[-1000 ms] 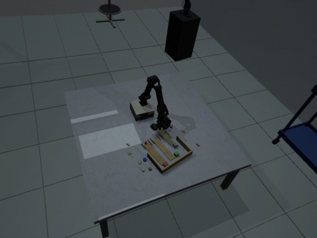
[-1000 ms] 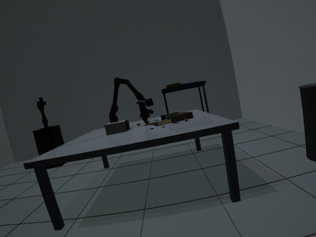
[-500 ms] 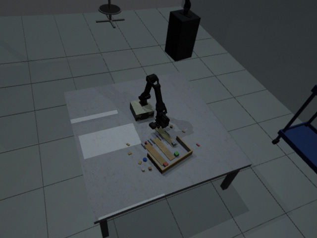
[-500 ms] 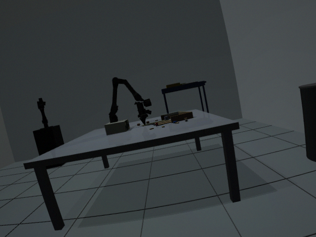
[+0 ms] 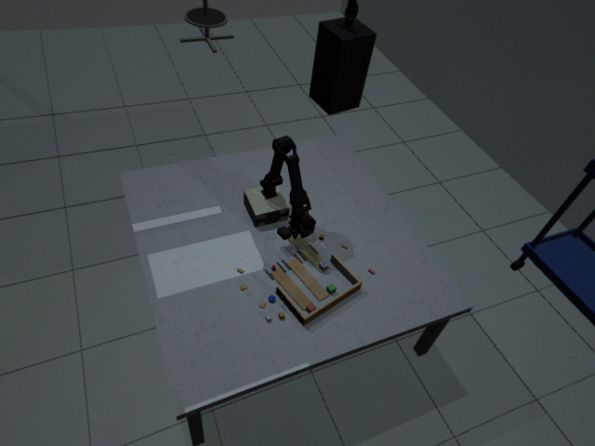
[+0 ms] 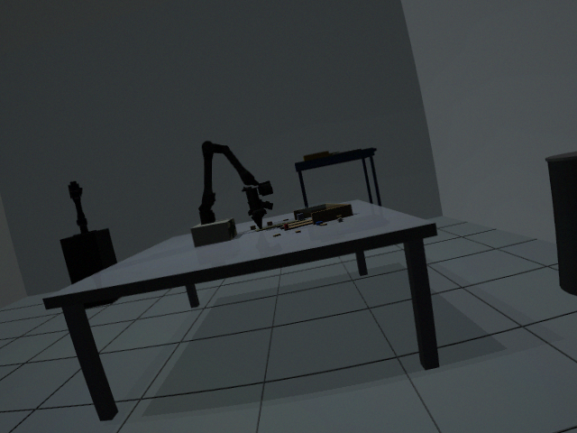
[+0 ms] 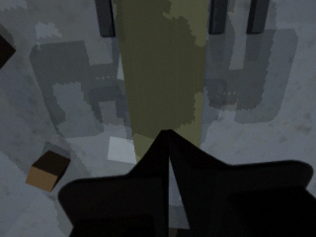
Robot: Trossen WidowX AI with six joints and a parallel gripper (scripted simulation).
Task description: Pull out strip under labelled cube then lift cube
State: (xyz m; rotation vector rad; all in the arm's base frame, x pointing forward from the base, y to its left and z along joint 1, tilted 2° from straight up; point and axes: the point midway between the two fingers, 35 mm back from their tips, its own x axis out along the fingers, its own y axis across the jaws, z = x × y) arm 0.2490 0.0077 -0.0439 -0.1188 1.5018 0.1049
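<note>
Now: gripper tip 10 cm short of the strip and 1 cm to the right of it. The rest, counted from my gripper tip: cube (21 cm ahead, 2 cm to the left, 1 cm above); blue disc (25 cm ahead, 26 cm to the right); red ball (11 cm ahead, 18 cm to the right, 1 cm above).
</note>
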